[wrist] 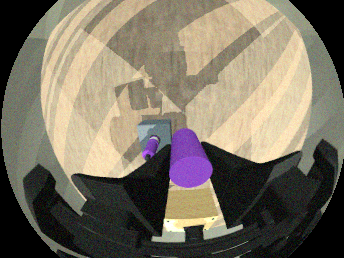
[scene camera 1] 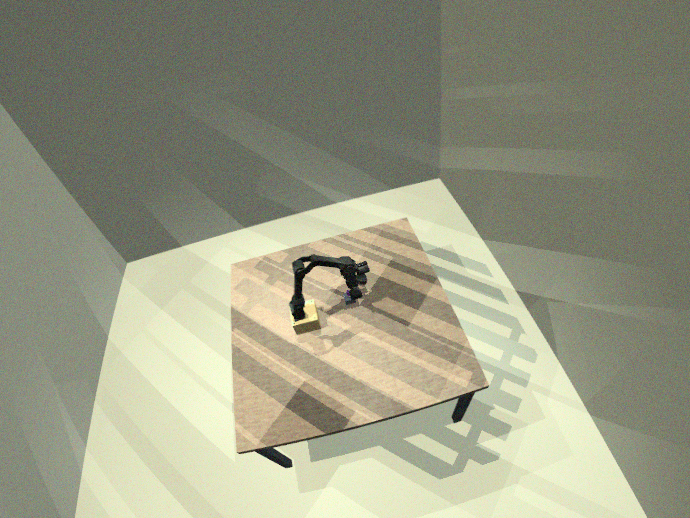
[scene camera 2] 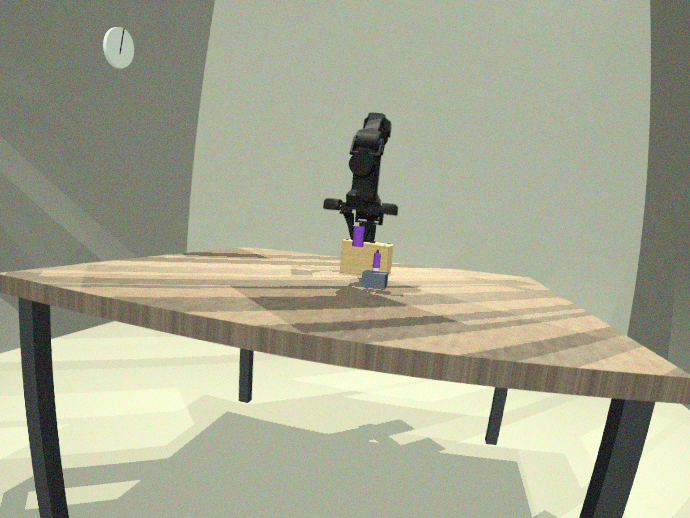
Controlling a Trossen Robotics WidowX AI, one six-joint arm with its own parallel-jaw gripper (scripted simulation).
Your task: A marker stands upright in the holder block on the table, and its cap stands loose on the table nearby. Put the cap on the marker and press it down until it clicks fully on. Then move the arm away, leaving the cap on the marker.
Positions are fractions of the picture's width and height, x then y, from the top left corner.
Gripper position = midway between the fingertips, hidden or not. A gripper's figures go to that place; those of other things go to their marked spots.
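The gripper (wrist: 0.54,0.57) sits 10 cm from the lens, and there's a purple cap (wrist: 0.55,0.65) that's 6 cm from the lens.
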